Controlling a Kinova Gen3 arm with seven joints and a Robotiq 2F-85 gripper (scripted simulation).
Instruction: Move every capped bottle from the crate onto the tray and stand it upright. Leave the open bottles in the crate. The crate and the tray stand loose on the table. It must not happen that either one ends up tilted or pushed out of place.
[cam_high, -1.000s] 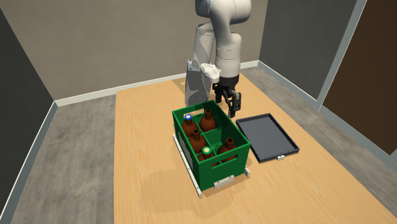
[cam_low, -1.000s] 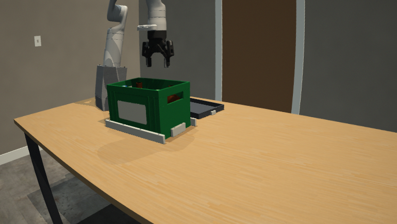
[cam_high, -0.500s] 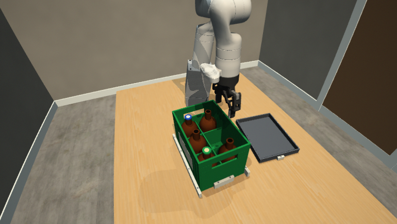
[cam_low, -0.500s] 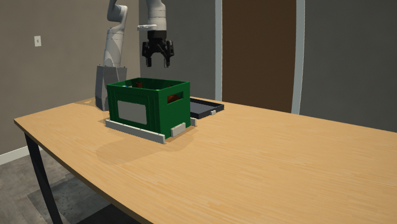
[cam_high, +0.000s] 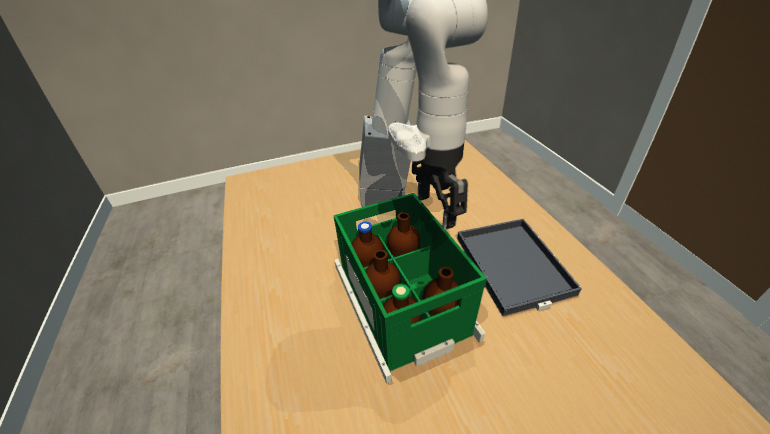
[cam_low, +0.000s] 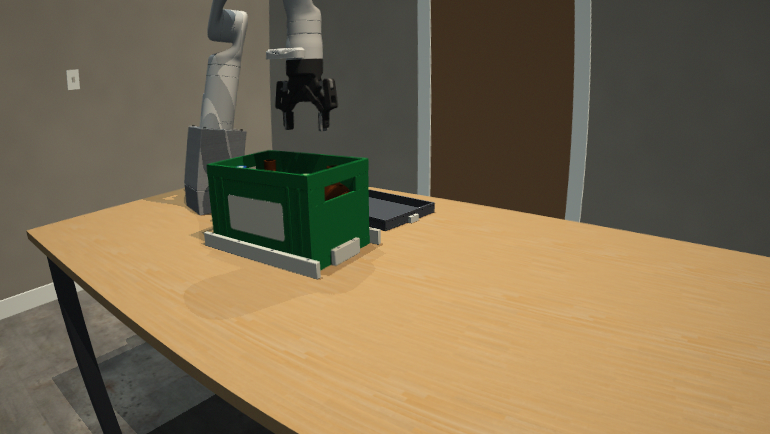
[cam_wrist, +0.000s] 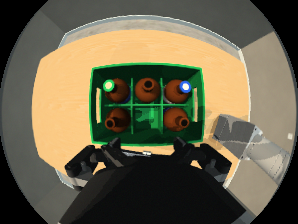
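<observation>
My hand is 1 cm short of the green crate, 7 cm to the left of it and 15 cm above it. Also, from my hand: dark tray: 1 cm behind, 22 cm to the left, 22 cm below.
</observation>
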